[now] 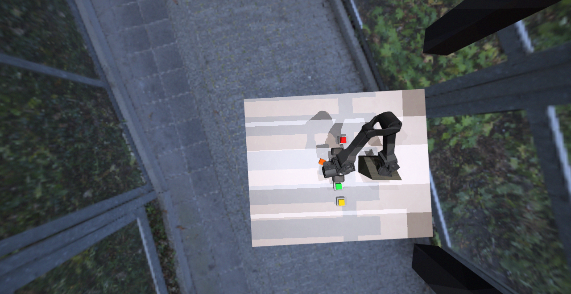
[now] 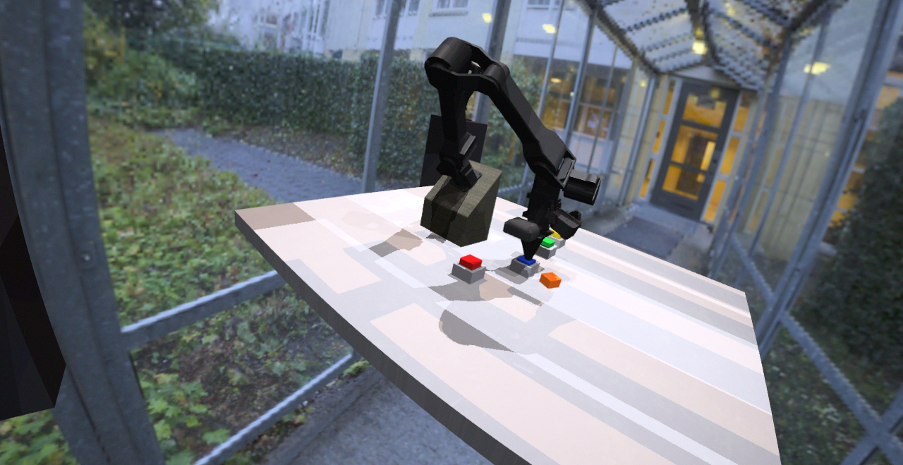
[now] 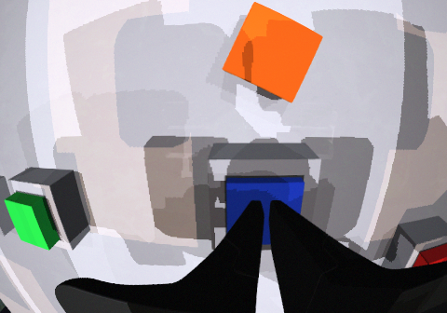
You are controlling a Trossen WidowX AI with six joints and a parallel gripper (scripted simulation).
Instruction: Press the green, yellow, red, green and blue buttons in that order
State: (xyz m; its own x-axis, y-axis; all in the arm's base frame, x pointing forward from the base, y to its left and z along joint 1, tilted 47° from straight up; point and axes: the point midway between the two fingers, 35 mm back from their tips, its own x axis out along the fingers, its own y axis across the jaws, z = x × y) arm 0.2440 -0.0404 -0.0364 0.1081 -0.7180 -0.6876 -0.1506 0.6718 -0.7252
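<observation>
Now: the blue button 10 mm below my gripper tip. Round my gripper tip: green button: 40 mm behind, 140 mm to the left; red button: 40 mm behind, 140 mm to the right; orange block: 60 mm ahead, 10 mm to the left, 20 mm below.
</observation>
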